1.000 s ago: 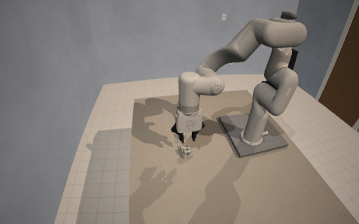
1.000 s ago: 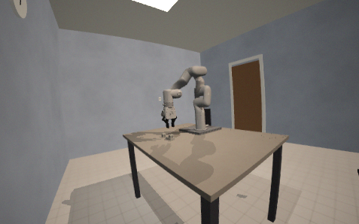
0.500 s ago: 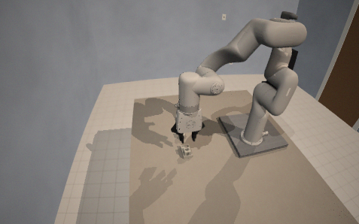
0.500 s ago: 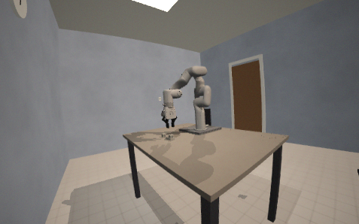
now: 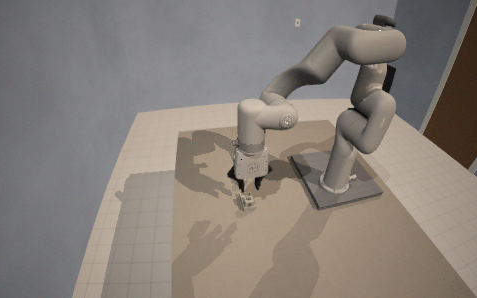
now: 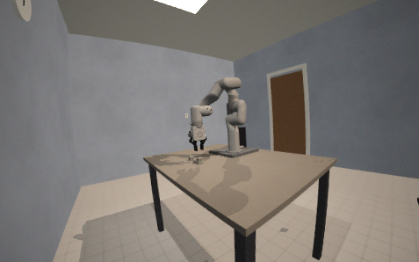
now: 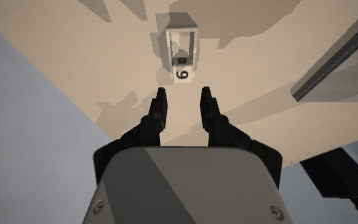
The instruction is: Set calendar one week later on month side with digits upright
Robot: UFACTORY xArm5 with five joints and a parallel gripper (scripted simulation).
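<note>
Right now my hand is 10 cm above the calendar tray and 1 cm to the left of it.
</note>
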